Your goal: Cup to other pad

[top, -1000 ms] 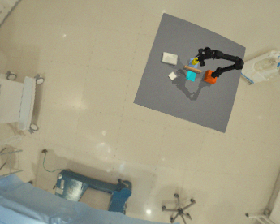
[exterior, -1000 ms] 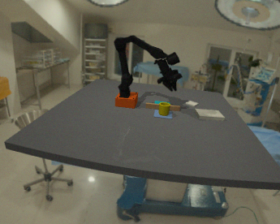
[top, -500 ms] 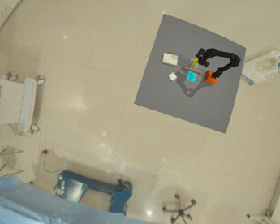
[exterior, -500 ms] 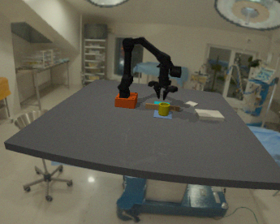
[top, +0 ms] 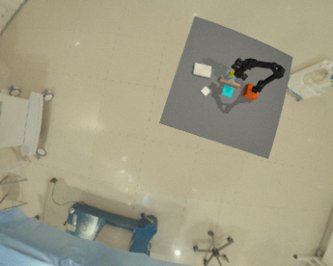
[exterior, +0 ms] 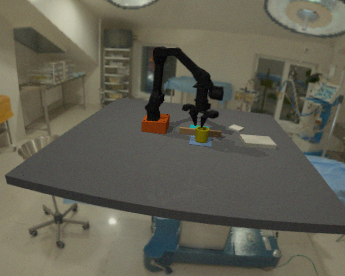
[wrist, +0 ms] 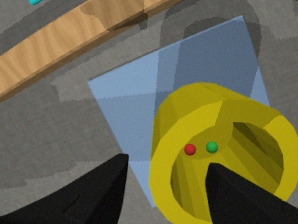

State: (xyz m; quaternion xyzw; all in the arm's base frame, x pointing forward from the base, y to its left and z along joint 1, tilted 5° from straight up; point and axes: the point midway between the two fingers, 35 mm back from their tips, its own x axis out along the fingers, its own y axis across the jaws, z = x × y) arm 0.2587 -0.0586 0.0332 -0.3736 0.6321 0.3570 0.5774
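Now: gripper tip 40 mm above the yellow cup, 20 mm to the left of it and 20 mm short of it. From my gripper tip the other things lie so: green marble (60 mm below, 30 mm to the right, 30 mm ahead); then light blue pad (80 mm below, 20 mm ahead, 10 mm to the right); then wooden bar (80 mm to the left, 70 mm below, 10 mm ahead).
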